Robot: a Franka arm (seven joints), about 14 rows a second.
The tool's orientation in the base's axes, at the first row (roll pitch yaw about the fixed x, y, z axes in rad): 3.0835 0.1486 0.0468
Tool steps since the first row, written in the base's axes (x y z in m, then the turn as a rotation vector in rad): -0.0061 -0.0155 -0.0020 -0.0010 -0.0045 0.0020; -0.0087 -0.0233 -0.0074 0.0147 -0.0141 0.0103; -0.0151 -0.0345 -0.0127 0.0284 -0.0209 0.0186; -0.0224 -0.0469 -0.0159 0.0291 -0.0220 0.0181; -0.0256 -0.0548 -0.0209 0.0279 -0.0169 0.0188; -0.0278 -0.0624 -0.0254 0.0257 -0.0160 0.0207; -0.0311 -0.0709 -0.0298 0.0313 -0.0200 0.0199
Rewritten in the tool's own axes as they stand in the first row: -0.0064 0.0150 0.0039 -0.0015 0.0045 -0.0015; -0.0086 0.0223 0.0101 0.0123 0.0155 -0.0114; -0.0146 0.0328 0.0170 0.0243 0.0235 -0.0211; -0.0219 0.0446 0.0220 0.0251 0.0246 -0.0207; -0.0247 0.0520 0.0279 0.0240 0.0195 -0.0215; -0.0266 0.0592 0.0332 0.0216 0.0186 -0.0231; -0.0296 0.0672 0.0385 0.0270 0.0228 -0.0229
